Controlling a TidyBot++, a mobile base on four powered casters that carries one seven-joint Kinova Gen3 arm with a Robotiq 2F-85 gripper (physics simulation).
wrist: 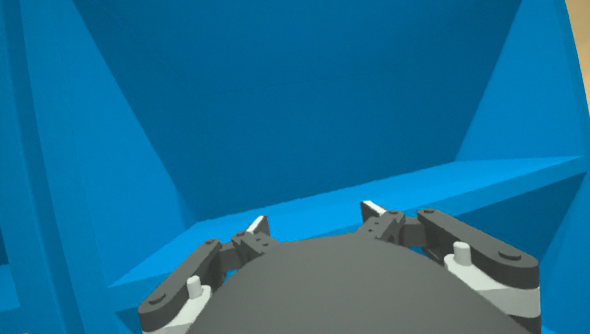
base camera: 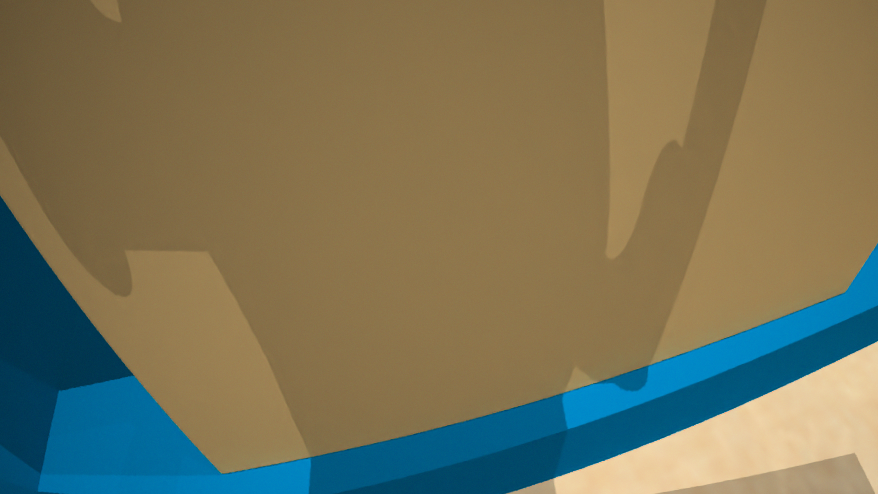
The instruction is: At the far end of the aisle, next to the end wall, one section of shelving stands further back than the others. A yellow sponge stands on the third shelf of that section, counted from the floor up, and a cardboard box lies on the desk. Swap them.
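Frame: origin at the arm's base, x back, y left, z down, level; metres.
Seen in the pictures: gripper, fingertip midpoint: (wrist: 314, 219).
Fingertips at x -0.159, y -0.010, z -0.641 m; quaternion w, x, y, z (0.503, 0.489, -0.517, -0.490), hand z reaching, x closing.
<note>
A point is followed by its place in that frame.
My gripper (wrist: 314, 219) {x -0.159, y -0.010, z -0.641 m} is open in the wrist view, with no object between its fingertips. It is in front of a blue shelf compartment, and its fingertips overlap the shelf board (wrist: 320, 212) {x -0.331, y -0.019, z -0.594 m} in the view. The part of that compartment that shows holds no sponge. The yellow sponge, the cardboard box of the task and the desk cannot be made out in either view. The shadow of the arm and gripper falls across a large tan box face in the base camera view.
A large tan box (base camera: 429, 215) {x -0.255, y 0.004, z 0.165 m} stands on the blue bottom shelf (base camera: 460, 442) {x -0.245, y -0.002, z 0.320 m} very near the base camera. Light floor (base camera: 736, 430) {x -0.262, y -0.208, z 0.397 m} shows at the lower right. In the wrist view, blue uprights (wrist: 45, 150) {x -0.169, y 0.284, z -0.769 m} stand at the left and a tan wall (wrist: 580, 40) {x -1.942, y -3.227, z -1.403 m} shows at the upper right.
</note>
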